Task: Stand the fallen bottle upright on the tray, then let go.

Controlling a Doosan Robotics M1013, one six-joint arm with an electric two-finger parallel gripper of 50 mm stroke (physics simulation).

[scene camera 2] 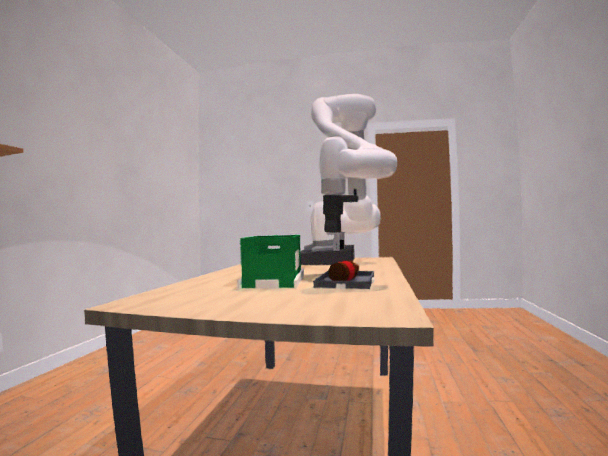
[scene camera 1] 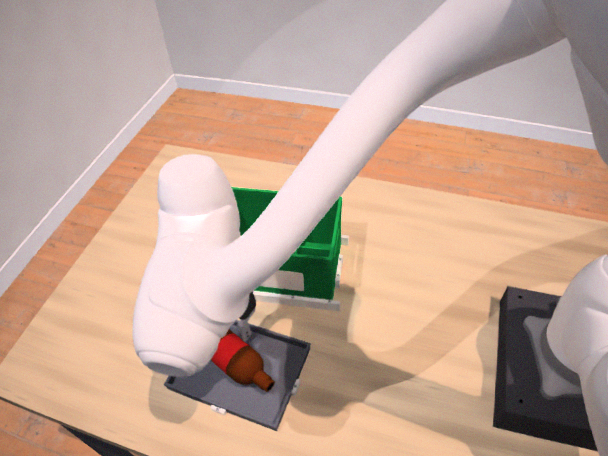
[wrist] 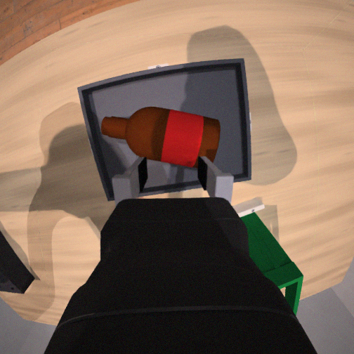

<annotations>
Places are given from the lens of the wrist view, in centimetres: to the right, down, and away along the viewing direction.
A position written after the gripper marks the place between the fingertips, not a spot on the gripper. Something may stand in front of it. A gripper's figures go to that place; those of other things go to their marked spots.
gripper (wrist: pixel 172 167): 0, -1, 16
brown bottle (wrist: pixel 165 135): -1, -5, 20
</annotations>
